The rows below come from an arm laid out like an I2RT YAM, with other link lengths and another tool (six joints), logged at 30 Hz.
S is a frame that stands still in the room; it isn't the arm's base.
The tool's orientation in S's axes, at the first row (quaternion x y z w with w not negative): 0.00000 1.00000 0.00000 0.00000
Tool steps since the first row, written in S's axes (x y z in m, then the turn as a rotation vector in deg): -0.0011 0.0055 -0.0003 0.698 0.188 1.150; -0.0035 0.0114 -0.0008 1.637 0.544 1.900; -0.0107 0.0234 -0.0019 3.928 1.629 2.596; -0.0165 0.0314 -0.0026 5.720 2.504 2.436; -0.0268 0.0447 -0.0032 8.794 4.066 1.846
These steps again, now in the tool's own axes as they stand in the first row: 0.0011 0.0055 0.0003 -0.698 0.188 -1.150; 0.0035 0.0114 0.0008 -1.637 0.544 -1.900; 0.0107 0.0234 0.0019 -3.928 1.629 -2.596; 0.0165 0.0314 0.0026 -5.720 2.504 -2.436; 0.0268 0.0447 0.0032 -8.794 4.066 -1.846
